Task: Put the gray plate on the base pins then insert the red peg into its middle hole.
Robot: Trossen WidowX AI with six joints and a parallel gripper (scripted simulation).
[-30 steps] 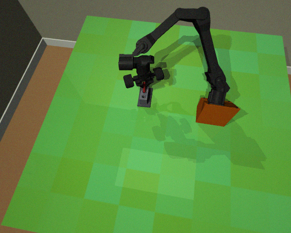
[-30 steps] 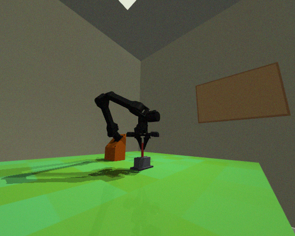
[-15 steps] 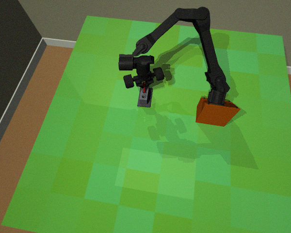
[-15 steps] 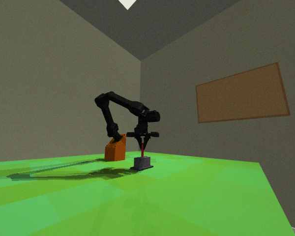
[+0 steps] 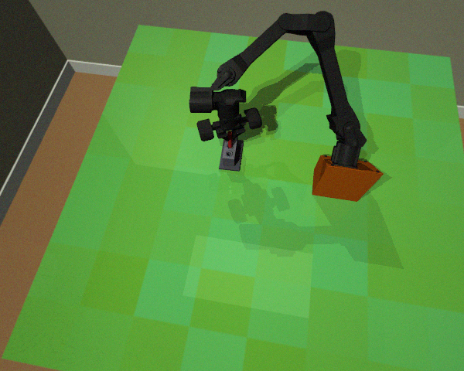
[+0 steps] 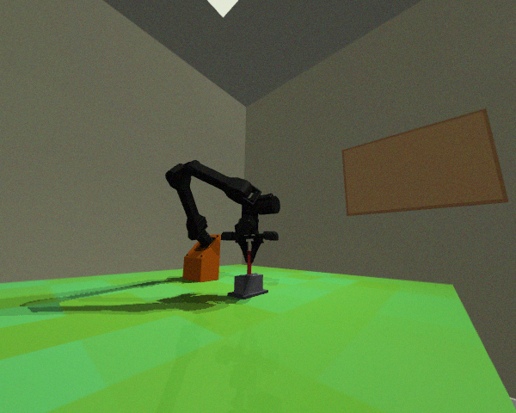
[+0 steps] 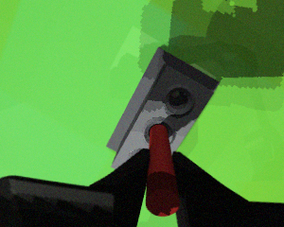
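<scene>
Now: the red peg right at my gripper tip. From my gripper tip the other things lie so: gray plate (50 mm below).
</scene>
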